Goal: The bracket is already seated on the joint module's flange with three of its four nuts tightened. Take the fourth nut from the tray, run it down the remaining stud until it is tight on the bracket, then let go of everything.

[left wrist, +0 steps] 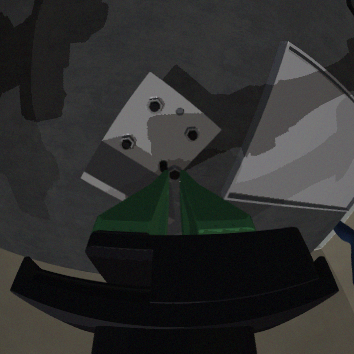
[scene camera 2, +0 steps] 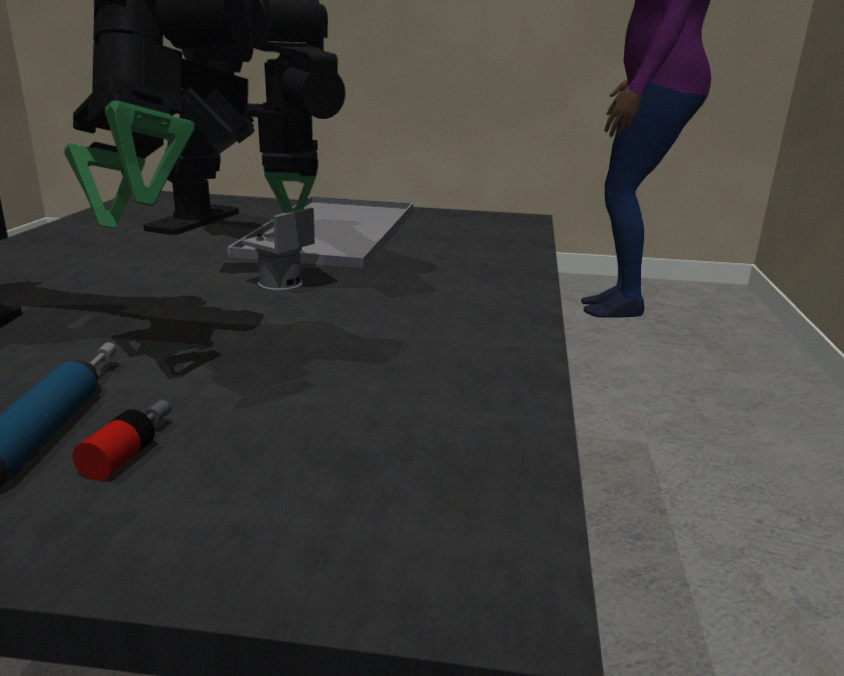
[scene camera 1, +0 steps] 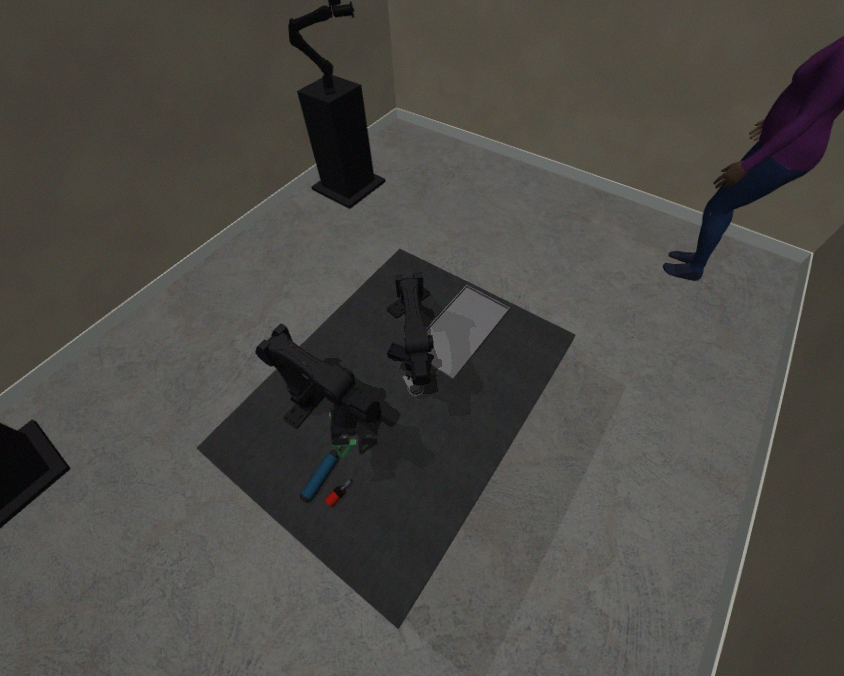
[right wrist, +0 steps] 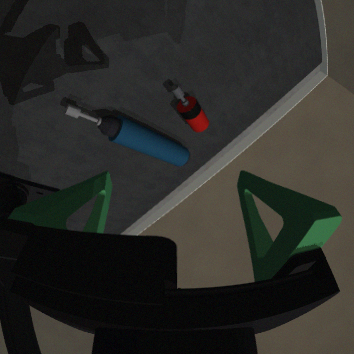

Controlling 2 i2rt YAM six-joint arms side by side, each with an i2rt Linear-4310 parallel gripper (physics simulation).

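Seen in the pictures: left gripper, fingertip midpoint: (left wrist: 174,177) (scene camera 2: 293,220); right gripper, fingertip midpoint: (scene camera 2: 125,216) (scene camera 1: 340,445) (right wrist: 174,177); left arm's base, origin of the base link: (scene camera 2: 194,221); right arm's base, origin of the base link: (scene camera 1: 308,403) (right wrist: 13,188).
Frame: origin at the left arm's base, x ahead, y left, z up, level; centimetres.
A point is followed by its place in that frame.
Observation:
The grey bracket (scene camera 2: 294,230) @(x 36.9, y -26.7, z 8.6 cm) (left wrist: 135,120) @(x 33.1, y -27.6, z 6.6 cm) sits on the round joint module (scene camera 2: 279,273) @(x 35.0, y -28.0, z 2.6 cm). In the left wrist view, three nuts, one at the top (left wrist: 155,104) @(x 31.2, y -26.8, z 7.4 cm), one at the right (left wrist: 192,133) @(x 32.2, y -23.5, z 7.4 cm) and one at the left (left wrist: 128,142) @(x 34.6, y -27.5, z 7.3 cm), sit on the bracket. The dark fourth stud (left wrist: 163,164) @(x 35.5, y -24.3, z 7.2 cm) shows near its lower corner. My left gripper (scene camera 2: 292,209) @(x 35.1, y -23.8, z 9.2 cm) (left wrist: 174,177) @(x 35.1, y -23.8, z 9.2 cm) is shut on a small dark nut at its fingertips, which appears just beside that stud; the height gap is unclear. My right gripper (scene camera 2: 127,214) @(x 39.6, y -60.4, z 17.6 cm) (right wrist: 174,177) @(x 39.6, y -60.4, z 17.6 cm) is open and empty, above the table.
The grey tray (scene camera 2: 317,261) @(x 33.4, y -14.3, z 0.5 cm) (left wrist: 290,203) @(x 37.5, y 1.2, z 1.3 cm) lies behind the module. A blue tool (scene camera 1: 319,477) @(x 38.1, y -71.2, z 3.9 cm) (scene camera 2: 49,408) @(x 38.7, y -70.7, z 3.3 cm) (right wrist: 150,142) @(x 37.3, y -69.0, z 3.9 cm) and a red tool (scene camera 1: 332,497) @(x 45.9, y -71.7, z 3.4 cm) (scene camera 2: 109,447) @(x 47.1, y -73.2, z 2.9 cm) (right wrist: 196,119) @(x 45.4, y -70.9, z 3.4 cm) lie on the table in front. A person (scene camera 1: 803,126) (scene camera 2: 634,140) stands beyond the table.

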